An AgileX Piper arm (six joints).
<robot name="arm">
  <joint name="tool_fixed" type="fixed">
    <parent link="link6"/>
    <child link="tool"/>
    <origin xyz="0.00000 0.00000 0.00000" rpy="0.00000 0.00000 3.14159"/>
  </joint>
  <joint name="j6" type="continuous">
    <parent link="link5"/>
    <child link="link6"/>
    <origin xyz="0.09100 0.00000 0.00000" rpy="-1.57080 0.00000 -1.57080"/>
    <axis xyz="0 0 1"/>
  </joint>
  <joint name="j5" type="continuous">
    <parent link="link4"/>
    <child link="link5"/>
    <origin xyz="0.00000 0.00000 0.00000" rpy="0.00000 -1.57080 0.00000"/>
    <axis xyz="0 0 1"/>
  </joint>
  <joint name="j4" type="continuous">
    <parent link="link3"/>
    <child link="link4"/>
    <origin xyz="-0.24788 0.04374 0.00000" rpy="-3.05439 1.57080 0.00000"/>
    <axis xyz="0 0 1"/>
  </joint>
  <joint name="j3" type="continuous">
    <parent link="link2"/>
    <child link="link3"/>
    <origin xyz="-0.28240 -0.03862 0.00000" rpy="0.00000 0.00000 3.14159"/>
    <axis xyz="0 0 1"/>
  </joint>
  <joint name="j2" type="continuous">
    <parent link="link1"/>
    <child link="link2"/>
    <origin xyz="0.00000 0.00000 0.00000" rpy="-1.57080 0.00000 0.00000"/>
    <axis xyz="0 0 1"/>
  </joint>
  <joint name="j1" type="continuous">
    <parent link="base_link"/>
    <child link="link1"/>
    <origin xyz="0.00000 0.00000 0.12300" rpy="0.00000 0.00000 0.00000"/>
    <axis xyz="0 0 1"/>
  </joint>
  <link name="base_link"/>
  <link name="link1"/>
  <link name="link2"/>
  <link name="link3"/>
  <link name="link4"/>
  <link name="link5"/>
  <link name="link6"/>
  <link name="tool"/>
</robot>
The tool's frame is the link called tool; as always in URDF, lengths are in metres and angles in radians. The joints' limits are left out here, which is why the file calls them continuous.
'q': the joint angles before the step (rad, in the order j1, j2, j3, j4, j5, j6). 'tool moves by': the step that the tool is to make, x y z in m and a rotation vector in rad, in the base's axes. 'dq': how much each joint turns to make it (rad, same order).
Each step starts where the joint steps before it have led.
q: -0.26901 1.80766 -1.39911 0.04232 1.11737 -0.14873
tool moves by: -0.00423 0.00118 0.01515 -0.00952 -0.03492 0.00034
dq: 0.00000 -0.03740 -0.00714 0.00000 0.00835 0.00000
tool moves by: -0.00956 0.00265 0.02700 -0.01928 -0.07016 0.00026
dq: 0.00001 -0.07113 -0.00791 0.00000 0.00628 0.00001
